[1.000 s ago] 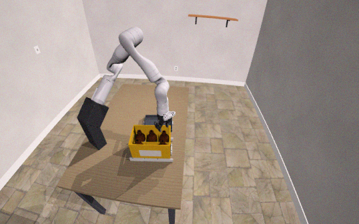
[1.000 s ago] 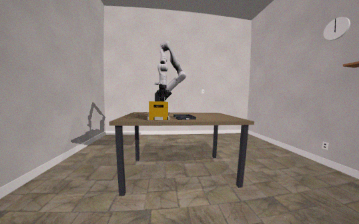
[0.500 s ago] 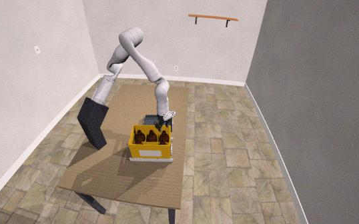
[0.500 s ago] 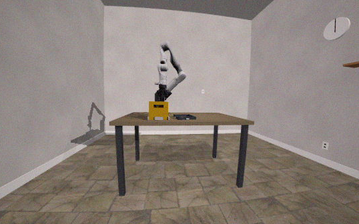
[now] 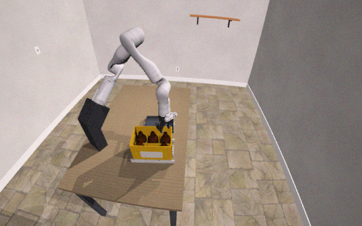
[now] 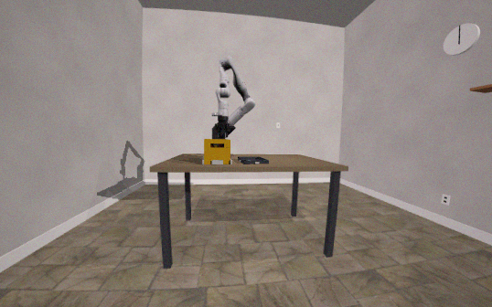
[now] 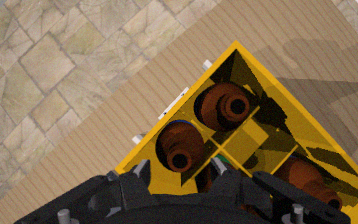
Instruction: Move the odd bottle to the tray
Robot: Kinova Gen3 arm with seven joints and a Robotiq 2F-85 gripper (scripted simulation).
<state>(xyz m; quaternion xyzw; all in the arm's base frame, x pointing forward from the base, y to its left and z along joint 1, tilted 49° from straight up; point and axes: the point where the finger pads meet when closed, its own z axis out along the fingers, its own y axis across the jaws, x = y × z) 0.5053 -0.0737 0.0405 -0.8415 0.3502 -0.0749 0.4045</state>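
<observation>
Now: hand 80 mm past the yellow crate, 60 mm to the left of it and 120 mm above it. From my hand the other things lie so: dark grey tray 110 mm behind, 230 mm to the left, 190 mm below.
</observation>
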